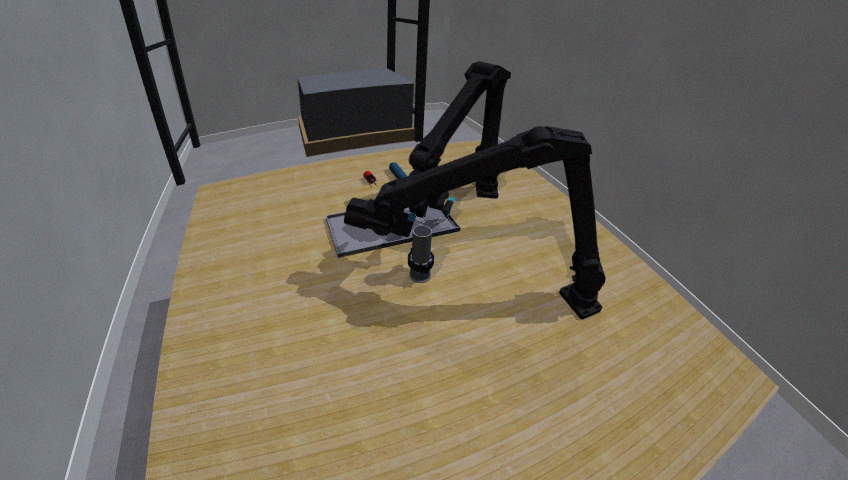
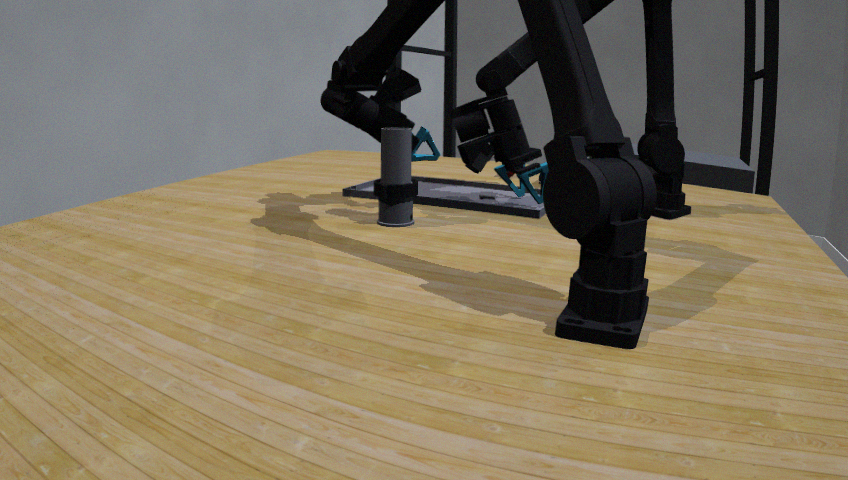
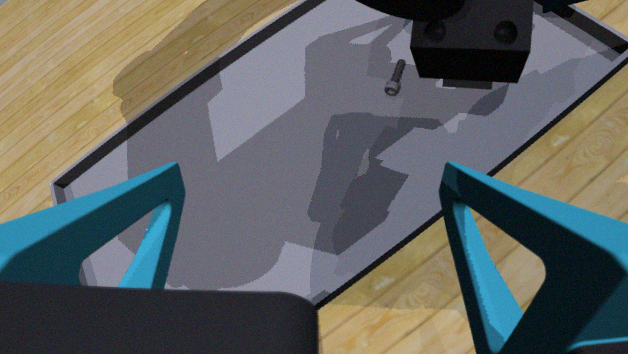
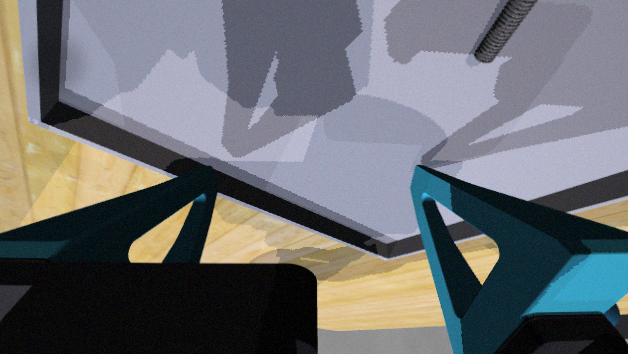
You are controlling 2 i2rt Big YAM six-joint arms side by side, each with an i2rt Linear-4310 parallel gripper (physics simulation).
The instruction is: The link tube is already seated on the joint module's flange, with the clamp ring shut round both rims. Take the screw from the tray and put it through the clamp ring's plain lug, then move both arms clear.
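Places are measured from the left arm's base along level axes (x ahead, y left, z up), in centimetres.
Where they show: left gripper, fingertip midpoint: (image 2: 425, 148) (image 3: 312, 177); right gripper, fingertip midpoint: (image 1: 435, 213) (image 2: 531, 199) (image 4: 313, 176); left arm's base, link origin: (image 1: 579, 301) (image 2: 604, 321); right arm's base, link origin: (image 1: 486, 190) (image 2: 664, 212).
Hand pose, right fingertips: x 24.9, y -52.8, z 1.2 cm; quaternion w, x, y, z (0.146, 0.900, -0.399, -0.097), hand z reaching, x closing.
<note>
Each offset is from my right fingertips to the top centre of the thing. "pt": to the spot under its first point.
The grey link tube @(dx +15.6, dy +26.5, dz +14.8 cm) (image 1: 421, 240) (image 2: 395, 154) stands upright on the joint module @(dx +15.6, dy +26.5, dz +5.1 cm) (image 1: 420, 275) (image 2: 395, 212), with the black clamp ring @(dx +15.6, dy +26.2, dz +5.9 cm) (image 1: 420, 262) (image 2: 395, 191) around the joint; its plain lug cannot be told apart. The screw @(dx +9.1, dy +1.1, dz +0.3 cm) (image 3: 392, 88) (image 4: 505, 32) lies on the tray @(dx +16.5, dy +0.1, dz +0.4 cm) (image 1: 374, 248) (image 2: 464, 206) (image 3: 250, 200) (image 4: 360, 200). My left gripper (image 1: 411, 217) (image 2: 427, 155) (image 3: 312, 177) is open and empty above the tray. My right gripper (image 1: 449, 206) (image 2: 529, 196) (image 4: 313, 176) is open and empty, low over a tray corner; the screw lies beyond its fingertips.
Part of the right arm (image 3: 470, 45) hangs over the tray close to the screw. A red-and-black object @(dx +16.0, dy -31.0, dz +2.2 cm) (image 1: 369, 176) and a blue cylinder @(pt dx +4.6, dy -31.1, dz +2.6 cm) (image 1: 397, 170) lie behind the tray. A large dark box (image 1: 357, 107) stands beyond the table, near black frames.
</note>
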